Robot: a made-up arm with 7 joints. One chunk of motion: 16 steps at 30 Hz.
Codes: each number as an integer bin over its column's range. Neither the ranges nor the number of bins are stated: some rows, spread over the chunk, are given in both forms.
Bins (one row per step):
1: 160 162 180 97 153 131
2: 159 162 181 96 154 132
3: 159 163 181 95 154 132
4: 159 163 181 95 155 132
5: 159 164 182 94 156 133
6: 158 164 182 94 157 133
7: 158 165 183 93 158 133
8: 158 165 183 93 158 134
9: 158 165 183 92 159 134
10: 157 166 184 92 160 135
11: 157 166 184 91 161 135
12: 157 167 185 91 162 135
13: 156 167 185 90 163 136
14: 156 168 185 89 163 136
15: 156 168 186 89 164 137
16: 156 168 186 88 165 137
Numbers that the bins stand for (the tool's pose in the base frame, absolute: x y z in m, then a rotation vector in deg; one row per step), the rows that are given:
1: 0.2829 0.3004 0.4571 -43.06 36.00 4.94
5: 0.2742 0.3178 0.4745 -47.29 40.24 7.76
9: 0.2655 0.3265 0.4832 -50.12 44.47 9.18
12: 0.2568 0.3439 0.5006 -51.53 48.71 10.59
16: 0.2481 0.3526 0.5093 -55.76 52.94 13.41
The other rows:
2: 0.2742 0.3004 0.4658 -44.47 37.41 6.35
3: 0.2742 0.3091 0.4658 -45.88 37.41 6.35
4: 0.2742 0.3091 0.4658 -45.88 38.82 6.35
6: 0.2655 0.3178 0.4745 -47.29 41.65 7.76
7: 0.2655 0.3265 0.4832 -48.71 43.06 7.76
8: 0.2655 0.3265 0.4832 -48.71 43.06 9.18
10: 0.2568 0.3352 0.4919 -50.12 45.88 10.59
11: 0.2568 0.3352 0.4919 -51.53 47.29 10.59
13: 0.2481 0.3439 0.5006 -52.94 50.12 12.00
14: 0.2481 0.3526 0.5006 -54.35 50.12 12.00
15: 0.2481 0.3526 0.5093 -54.35 51.53 13.41

